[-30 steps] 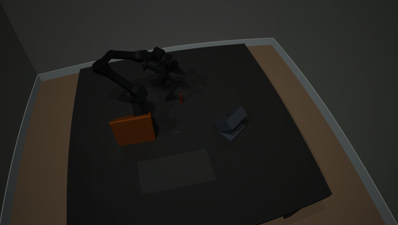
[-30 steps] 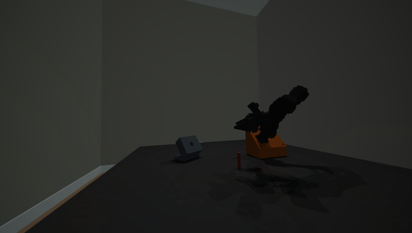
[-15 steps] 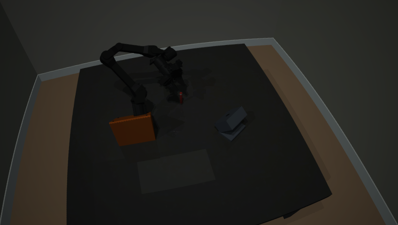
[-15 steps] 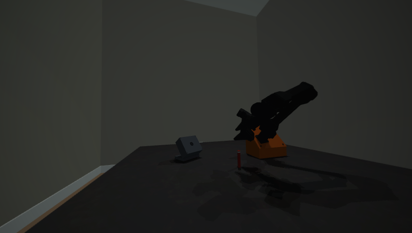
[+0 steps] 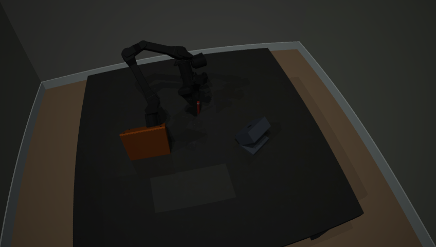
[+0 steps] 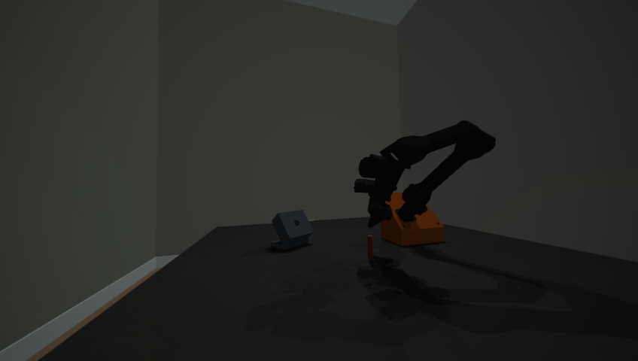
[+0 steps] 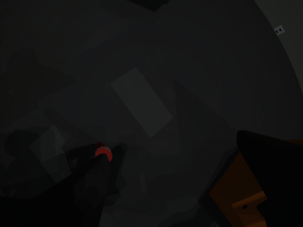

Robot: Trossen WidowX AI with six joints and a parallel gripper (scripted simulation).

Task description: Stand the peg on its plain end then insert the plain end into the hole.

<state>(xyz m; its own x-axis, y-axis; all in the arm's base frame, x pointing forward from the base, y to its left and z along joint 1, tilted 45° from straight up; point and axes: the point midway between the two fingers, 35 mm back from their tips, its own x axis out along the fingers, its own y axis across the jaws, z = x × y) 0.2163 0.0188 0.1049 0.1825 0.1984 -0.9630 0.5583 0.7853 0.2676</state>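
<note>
The red peg lies 6 cm below my gripper tip, 4 cm to the left of it and 2 cm ahead of it. From my gripper tip the other things lie so: sloped panel: 22 cm to the right, 21 cm ahead, 4 cm below.
</note>
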